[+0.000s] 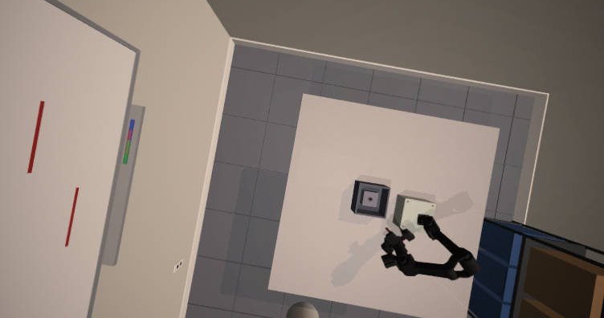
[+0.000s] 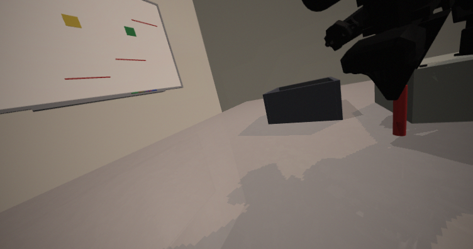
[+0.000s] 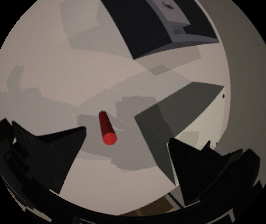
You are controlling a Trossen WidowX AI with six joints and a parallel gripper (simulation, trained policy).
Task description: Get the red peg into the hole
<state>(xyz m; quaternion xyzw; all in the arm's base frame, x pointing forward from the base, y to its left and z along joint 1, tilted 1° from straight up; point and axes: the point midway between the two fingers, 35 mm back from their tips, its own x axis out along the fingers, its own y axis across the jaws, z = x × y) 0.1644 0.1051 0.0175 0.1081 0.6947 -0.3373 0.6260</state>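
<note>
The red peg lies 10 mm ahead of my gripper tip, 10 mm to the left of it and 40 mm below it. From my gripper tip the other things lie so: dark box 150 mm ahead, 180 mm to the right, 50 mm below; grey plate 150 mm ahead, 180 mm to the right, 30 mm below.
</note>
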